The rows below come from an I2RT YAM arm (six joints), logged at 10 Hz.
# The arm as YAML. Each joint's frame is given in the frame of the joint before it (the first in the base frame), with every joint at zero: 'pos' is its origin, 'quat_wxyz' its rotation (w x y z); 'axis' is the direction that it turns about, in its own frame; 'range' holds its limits. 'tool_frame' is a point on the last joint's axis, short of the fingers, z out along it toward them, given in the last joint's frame.
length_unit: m
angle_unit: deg
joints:
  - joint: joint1
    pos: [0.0, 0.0, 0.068]
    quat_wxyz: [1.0, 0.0, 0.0, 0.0]
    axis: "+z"
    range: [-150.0, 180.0]
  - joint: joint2
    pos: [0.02, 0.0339, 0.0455]
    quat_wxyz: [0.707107, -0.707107, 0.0, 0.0]
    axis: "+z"
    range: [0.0, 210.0]
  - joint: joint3
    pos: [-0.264, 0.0, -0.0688]
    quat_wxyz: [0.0, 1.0, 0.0, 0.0]
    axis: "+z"
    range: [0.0, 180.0]
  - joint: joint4
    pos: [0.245, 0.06, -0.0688]
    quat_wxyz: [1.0, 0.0, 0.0, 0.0]
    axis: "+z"
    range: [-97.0, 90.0]
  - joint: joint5
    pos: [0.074, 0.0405, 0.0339]
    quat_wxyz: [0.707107, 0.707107, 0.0, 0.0]
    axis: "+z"
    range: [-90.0, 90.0]
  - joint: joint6
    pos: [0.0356, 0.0, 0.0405]
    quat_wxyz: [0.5, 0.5, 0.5, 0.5]
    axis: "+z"
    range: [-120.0, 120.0]
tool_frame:
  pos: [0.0, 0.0, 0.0]
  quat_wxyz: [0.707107, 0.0, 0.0, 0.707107]
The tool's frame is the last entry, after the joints.
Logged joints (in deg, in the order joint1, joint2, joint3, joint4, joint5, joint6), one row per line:
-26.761 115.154 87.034 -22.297 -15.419 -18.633
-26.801 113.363 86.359 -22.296 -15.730 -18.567
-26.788 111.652 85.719 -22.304 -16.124 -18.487
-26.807 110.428 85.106 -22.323 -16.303 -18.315
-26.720 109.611 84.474 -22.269 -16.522 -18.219
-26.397 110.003 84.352 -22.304 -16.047 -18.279
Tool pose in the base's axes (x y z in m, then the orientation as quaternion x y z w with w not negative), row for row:
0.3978 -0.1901 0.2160 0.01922 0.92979 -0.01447 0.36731
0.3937 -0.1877 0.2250 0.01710 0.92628 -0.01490 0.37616
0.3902 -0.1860 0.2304 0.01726 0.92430 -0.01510 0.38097
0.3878 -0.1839 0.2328 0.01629 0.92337 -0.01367 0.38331
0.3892 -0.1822 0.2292 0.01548 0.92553 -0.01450 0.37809
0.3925 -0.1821 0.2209 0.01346 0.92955 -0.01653 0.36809
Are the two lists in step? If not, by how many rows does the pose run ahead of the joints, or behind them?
The pose runs 1 row ahead of the joints: the pose in row i belongs to the joints in row i + 1.
